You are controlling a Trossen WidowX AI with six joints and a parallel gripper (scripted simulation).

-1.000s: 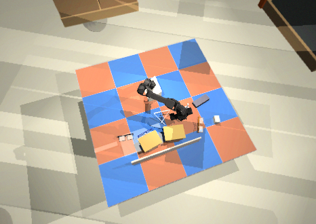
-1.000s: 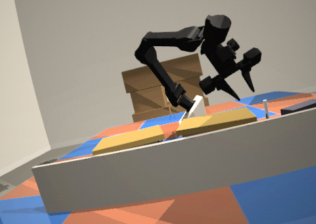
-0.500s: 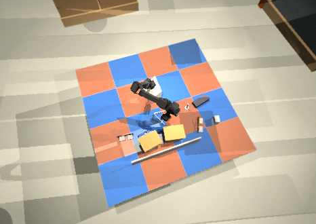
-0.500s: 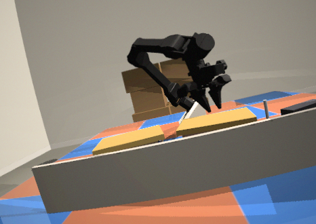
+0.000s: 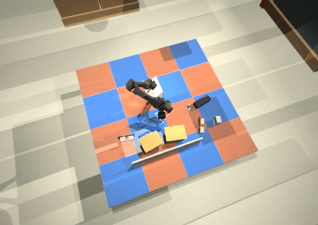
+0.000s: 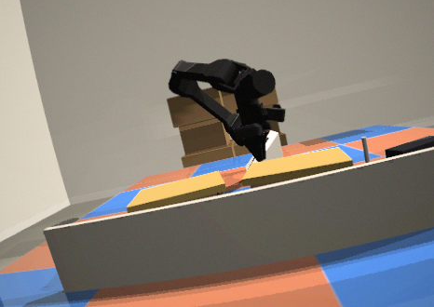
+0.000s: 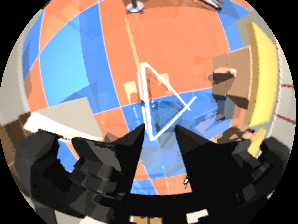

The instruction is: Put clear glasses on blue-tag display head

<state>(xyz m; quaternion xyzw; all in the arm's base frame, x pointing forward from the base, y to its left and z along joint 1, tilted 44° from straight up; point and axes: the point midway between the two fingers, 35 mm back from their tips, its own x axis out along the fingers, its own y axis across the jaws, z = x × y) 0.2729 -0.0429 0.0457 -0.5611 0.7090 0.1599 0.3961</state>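
Now: gripper tip 5 cm short of the upright pin, 26 cm to the right of it and 6 cm above it. From my gripper tip the other things lie so: long white wall: 33 cm ahead, 11 cm to the right, 3 cm below; then black case: 5 cm ahead, 41 cm to the left, 6 cm below; then white cube: 27 cm ahead, 43 cm to the left, 6 cm below.
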